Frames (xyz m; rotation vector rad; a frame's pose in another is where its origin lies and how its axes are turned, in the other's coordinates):
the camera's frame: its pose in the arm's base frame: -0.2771 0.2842 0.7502 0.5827 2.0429 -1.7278
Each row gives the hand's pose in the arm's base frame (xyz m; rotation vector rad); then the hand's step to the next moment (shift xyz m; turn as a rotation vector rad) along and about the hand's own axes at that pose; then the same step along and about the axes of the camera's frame.
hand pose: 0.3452 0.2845 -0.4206 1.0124 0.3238 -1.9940
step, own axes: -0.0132 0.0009 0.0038 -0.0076 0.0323 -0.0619
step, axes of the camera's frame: -0.0089 -0.0080 -0.0068 -0.0335 0.0605 -0.0122
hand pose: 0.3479 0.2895 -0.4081 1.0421 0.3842 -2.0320
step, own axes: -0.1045 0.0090 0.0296 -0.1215 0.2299 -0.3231
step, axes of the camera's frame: -0.0756 -0.0636 -0.0460 -0.2755 0.3007 -0.0757
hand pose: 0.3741 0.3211 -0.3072 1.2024 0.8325 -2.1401
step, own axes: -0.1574 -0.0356 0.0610 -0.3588 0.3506 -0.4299
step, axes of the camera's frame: -0.1055 -0.1333 -0.0295 -0.5564 0.3344 -0.1227
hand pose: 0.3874 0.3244 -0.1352 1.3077 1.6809 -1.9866
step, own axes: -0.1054 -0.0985 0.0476 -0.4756 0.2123 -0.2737
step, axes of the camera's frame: -0.0577 -0.1383 0.0247 -0.5757 0.1197 -0.0192
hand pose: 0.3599 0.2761 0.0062 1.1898 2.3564 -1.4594
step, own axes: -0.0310 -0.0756 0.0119 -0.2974 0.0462 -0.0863
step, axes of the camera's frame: -0.0088 -0.0755 0.0323 -0.3054 0.0030 0.0689
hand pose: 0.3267 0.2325 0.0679 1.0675 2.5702 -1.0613
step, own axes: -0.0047 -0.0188 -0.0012 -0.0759 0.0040 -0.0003
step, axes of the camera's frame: -0.0003 -0.0174 0.0086 -0.0662 0.0033 0.0373
